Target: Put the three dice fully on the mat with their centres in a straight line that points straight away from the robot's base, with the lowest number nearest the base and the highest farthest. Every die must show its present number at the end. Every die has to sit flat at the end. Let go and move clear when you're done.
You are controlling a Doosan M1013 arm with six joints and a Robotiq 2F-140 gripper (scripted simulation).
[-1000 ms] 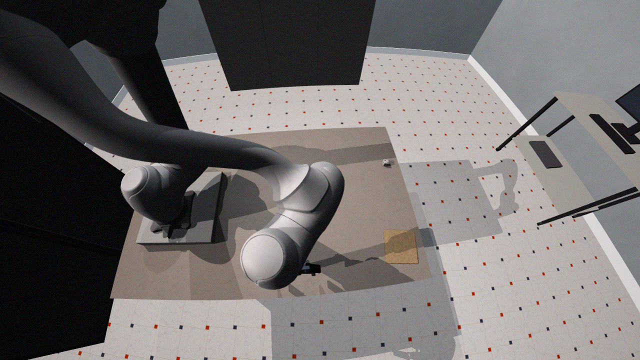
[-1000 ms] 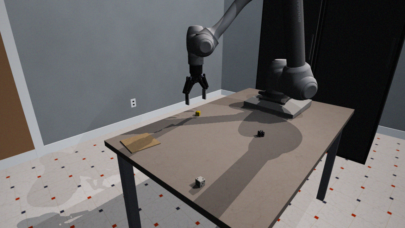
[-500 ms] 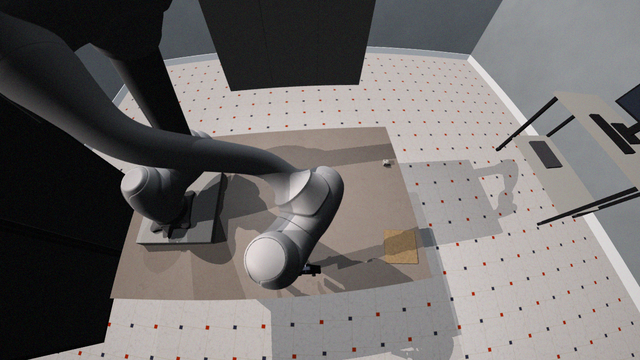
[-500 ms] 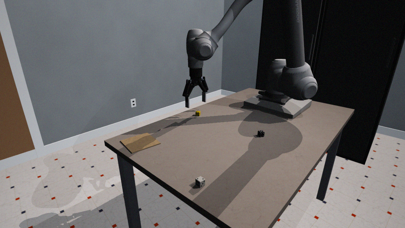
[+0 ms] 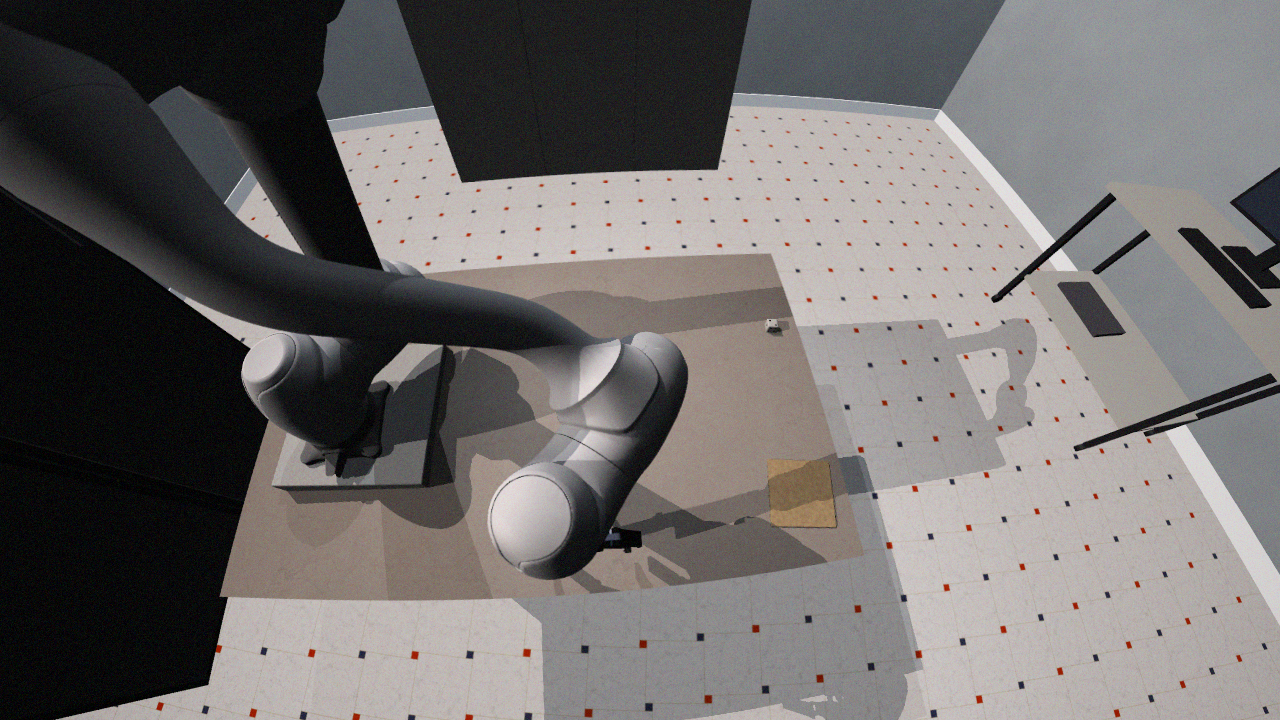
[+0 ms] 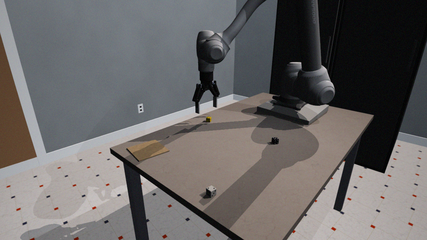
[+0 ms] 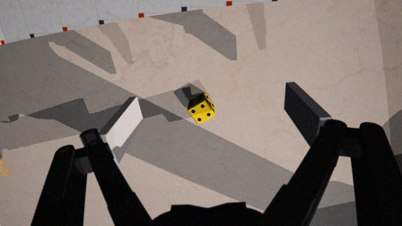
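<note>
Now: hand 2 cm short of the yellow die, 3 cm to the right of it and 6 cm above it. Also, from my hand: tan mat (45 cm ahead, 3 cm to the left, 7 cm below); then black die (4 cm ahead, 45 cm to the left, 6 cm below); then grey die (52 cm ahead, 43 cm to the left, 6 cm below).
</note>
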